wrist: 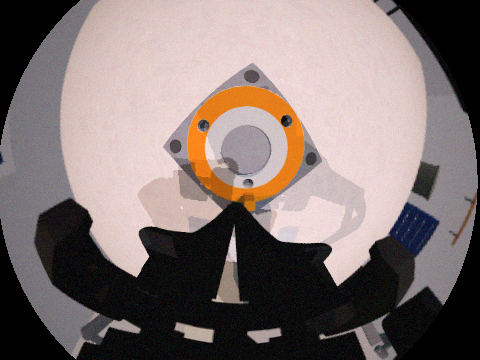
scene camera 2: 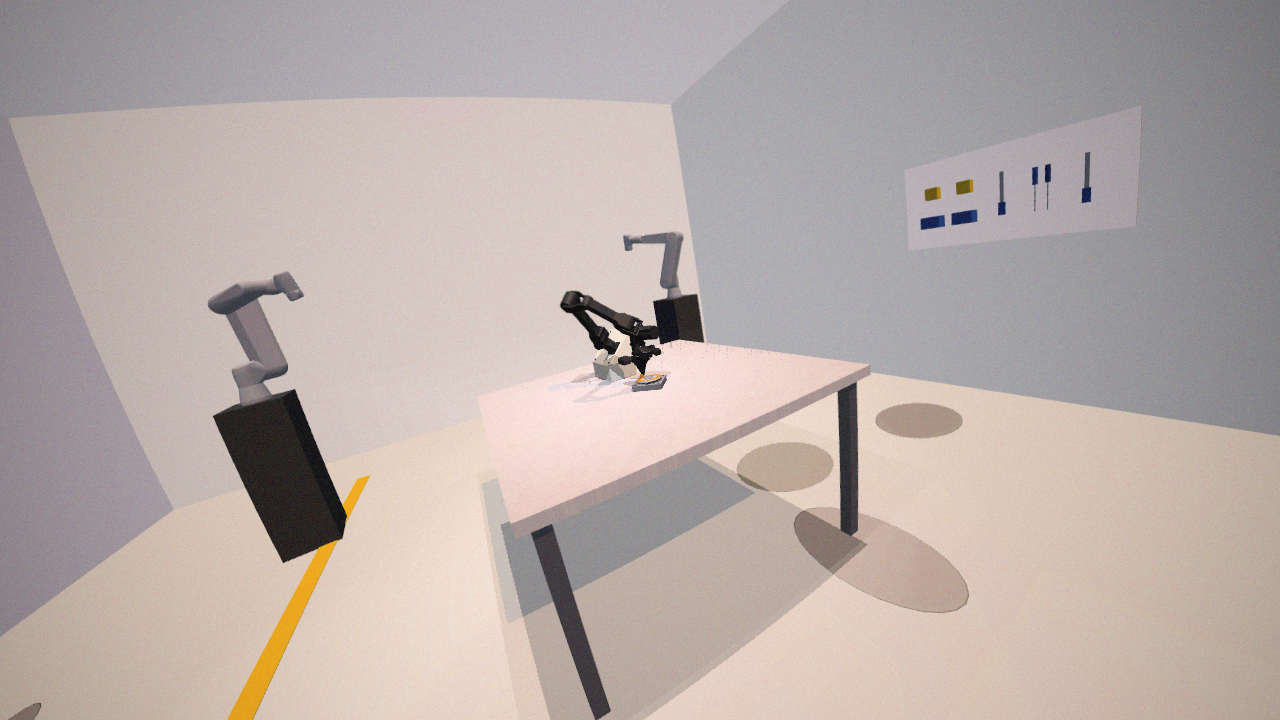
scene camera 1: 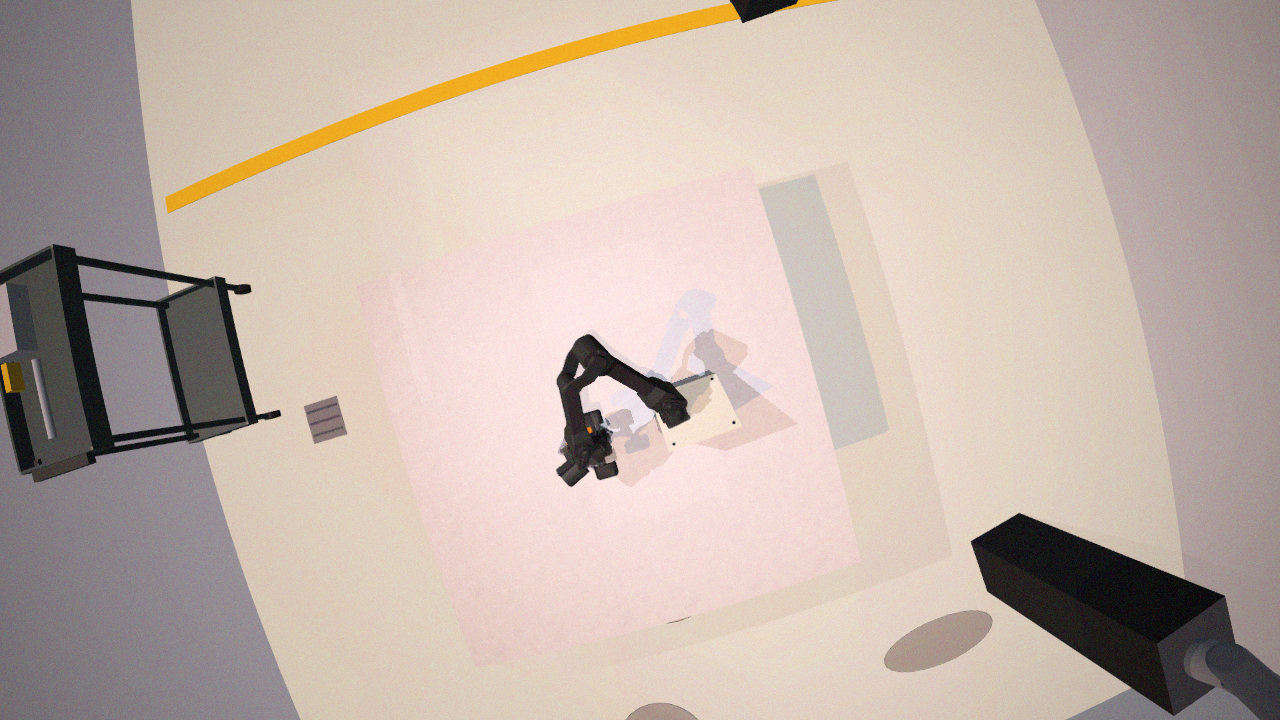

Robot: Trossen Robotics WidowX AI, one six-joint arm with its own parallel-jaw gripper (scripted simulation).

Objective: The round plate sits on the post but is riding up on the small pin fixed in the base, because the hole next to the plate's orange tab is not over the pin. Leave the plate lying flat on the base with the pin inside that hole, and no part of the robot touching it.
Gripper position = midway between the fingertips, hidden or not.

My gripper (scene camera 1: 601,439) is shut, holding nothing. Also in view: a round plate (wrist: 260,108) and a grey base (wrist: 176,146).
My gripper shows as well in the wrist view (wrist: 236,206).
